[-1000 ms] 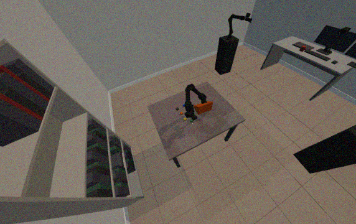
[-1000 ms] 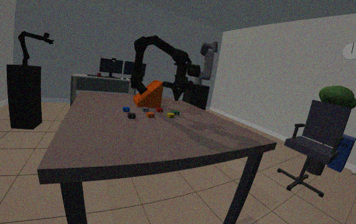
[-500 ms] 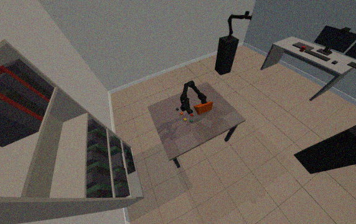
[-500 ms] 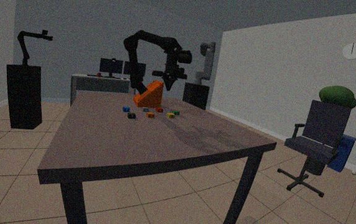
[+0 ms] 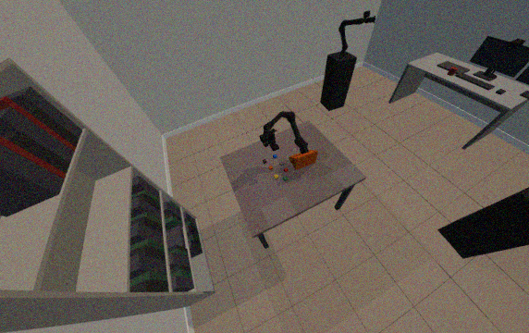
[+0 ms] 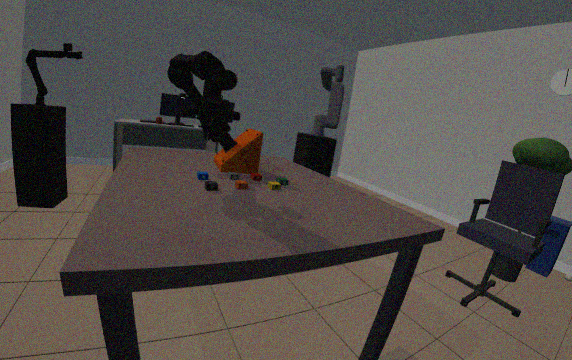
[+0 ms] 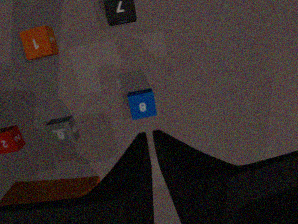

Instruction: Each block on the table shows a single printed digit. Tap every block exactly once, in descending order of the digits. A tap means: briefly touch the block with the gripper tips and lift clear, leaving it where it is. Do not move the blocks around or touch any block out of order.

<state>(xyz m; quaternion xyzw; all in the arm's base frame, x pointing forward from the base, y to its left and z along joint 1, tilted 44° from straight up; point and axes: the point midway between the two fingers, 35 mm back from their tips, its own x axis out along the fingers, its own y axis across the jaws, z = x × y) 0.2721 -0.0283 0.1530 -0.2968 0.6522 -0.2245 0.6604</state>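
The blue block is 12 cm below my gripper tip and 2 cm behind it. Also, from my gripper tip: grey block (12 cm below, 11 cm to the left, 5 cm behind); then orange block (12 cm below, 11 cm to the left, 7 cm ahead); then black block (12 cm below, 10 cm ahead, 2 cm to the left).
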